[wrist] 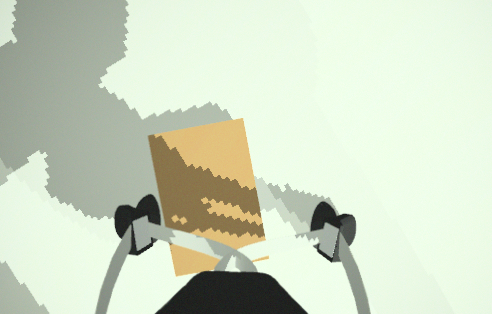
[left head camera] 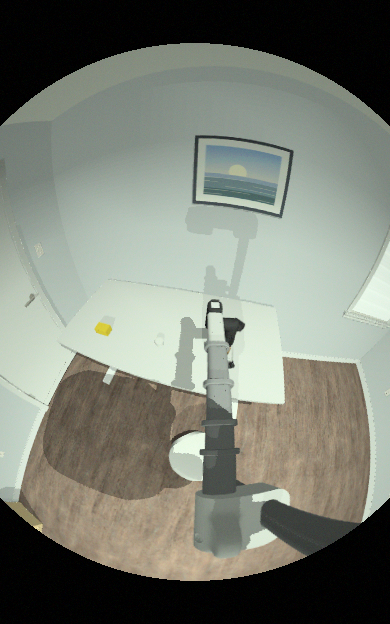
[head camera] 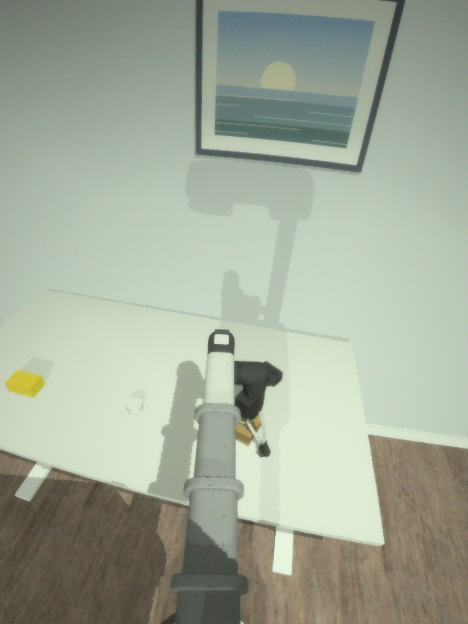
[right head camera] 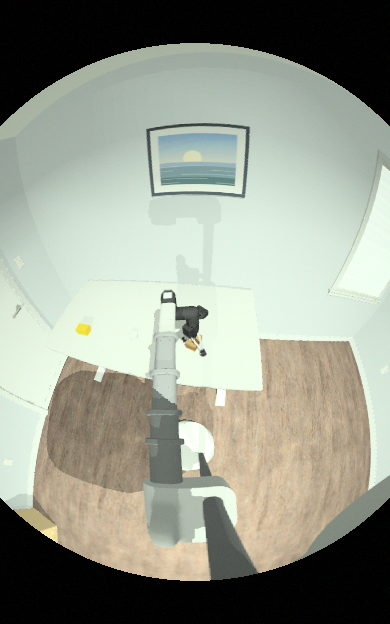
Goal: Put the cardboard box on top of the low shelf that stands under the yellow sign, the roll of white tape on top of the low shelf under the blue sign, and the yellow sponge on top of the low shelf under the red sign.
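Frame: origin at the robot's base, x ahead, y left, z up, level; centimetres.
Seen in the pictures: gripper, fingertip midpoint: (wrist: pixel 237 217) (head camera: pixel 246 439) (right head camera: pixel 193 347); robot's base, link origin: (left head camera: pixel 195 454) (right head camera: pixel 187 444).
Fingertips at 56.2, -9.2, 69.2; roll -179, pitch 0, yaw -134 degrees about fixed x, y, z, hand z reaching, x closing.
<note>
Offsets run from my fingertips to a thing's top centre, as dx, dy, dz. Level surfaces: height alone.
The cardboard box @[+2.9, -0.2, +5.0] (head camera: pixel 245 433) (right head camera: pixel 190 346) (wrist: pixel 215 165) lies on the white table, right of the arm in the head camera view. My gripper (wrist: pixel 237 217) is open above it. In the wrist view the box extends between and ahead of the fingertips, nearer the left one, with a gap to the right one. In the head camera view the arm hides part of the box and one fingertip. The roll of white tape @[+9.1, +36.3, +2.4] (head camera: pixel 134 405) (left head camera: pixel 159 339) (right head camera: pixel 134 334) is left of the arm. The yellow sponge @[+14.3, +76.2, +4.5] (head camera: pixel 25 383) (left head camera: pixel 103 329) (right head camera: pixel 83 329) lies farther left. The low shelves and signs do not show.
The white table @[dz +0.0] (head camera: pixel 327 478) (left head camera: pixel 260 360) (right head camera: pixel 235 365) stands against the wall, beneath a framed picture (head camera: pixel 284 80). The arm (head camera: pixel 216 448) reaches across its front edge. A white round thing (left head camera: pixel 186 460) is beside the arm over the floor. A tan block-like thing (right head camera: pixel 40 522) shows at lower left.
</note>
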